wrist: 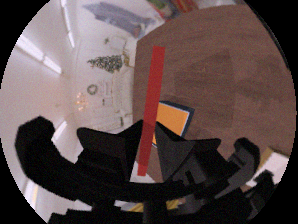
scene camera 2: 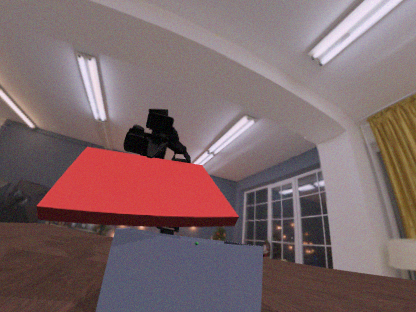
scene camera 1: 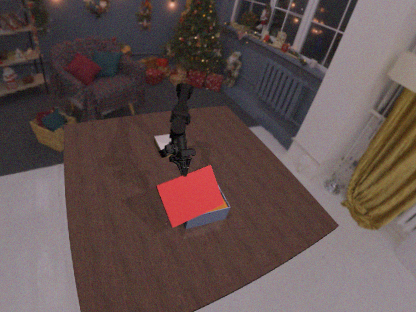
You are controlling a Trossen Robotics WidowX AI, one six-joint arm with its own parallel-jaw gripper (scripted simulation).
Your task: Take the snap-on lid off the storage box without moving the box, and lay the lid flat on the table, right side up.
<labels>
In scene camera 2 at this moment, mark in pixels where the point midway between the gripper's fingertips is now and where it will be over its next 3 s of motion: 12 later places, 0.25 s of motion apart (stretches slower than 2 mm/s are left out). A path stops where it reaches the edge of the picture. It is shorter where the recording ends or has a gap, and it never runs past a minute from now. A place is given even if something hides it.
My gripper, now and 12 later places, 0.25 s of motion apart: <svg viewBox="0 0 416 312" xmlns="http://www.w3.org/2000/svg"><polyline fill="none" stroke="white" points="148,161 141,160 134,159 127,157 120,156 113,154 106,153 100,151 93,150 87,149 80,148 73,146 67,145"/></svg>
</labels>
